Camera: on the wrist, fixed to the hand. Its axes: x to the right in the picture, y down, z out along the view.
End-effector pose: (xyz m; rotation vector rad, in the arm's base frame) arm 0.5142 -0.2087 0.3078 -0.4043 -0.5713 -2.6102
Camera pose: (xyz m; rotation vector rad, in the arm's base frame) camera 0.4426 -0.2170 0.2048 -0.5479 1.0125 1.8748
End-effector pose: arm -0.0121 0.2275 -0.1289 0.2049 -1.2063 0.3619
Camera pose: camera 0.1124 0.2128 -0.1386 1.3402 -0.3636 -0.6997
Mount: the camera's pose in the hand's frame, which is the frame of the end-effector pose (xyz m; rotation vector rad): 0.0270 -0.0604 -0.1069 0.4781 0.3093 -1.5752
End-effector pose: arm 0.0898 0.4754 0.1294 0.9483 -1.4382 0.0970
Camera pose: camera 0.2146 0.4873 0.1391 2.0986 -0.0831 -0.5758
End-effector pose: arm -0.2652 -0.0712 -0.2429 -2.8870 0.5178 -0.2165
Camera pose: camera -0.2394 -0.0435 -0.1230 -2.0833 -1.5858 -0.8114
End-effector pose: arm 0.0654 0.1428 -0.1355 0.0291 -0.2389 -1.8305
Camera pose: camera 0.0160 0.1163 -0.2480 -0.9172 0.4202 2.6831
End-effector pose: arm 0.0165 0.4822 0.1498 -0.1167 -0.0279 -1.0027
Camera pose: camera -0.0231 0.4156 0.0508 0.6040 -0.0805 -2.5353
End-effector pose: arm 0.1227 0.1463 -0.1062 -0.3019 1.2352 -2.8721
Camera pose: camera 0.0819 0.2628 -0.1299 0.4810 -0.0049 1.5962
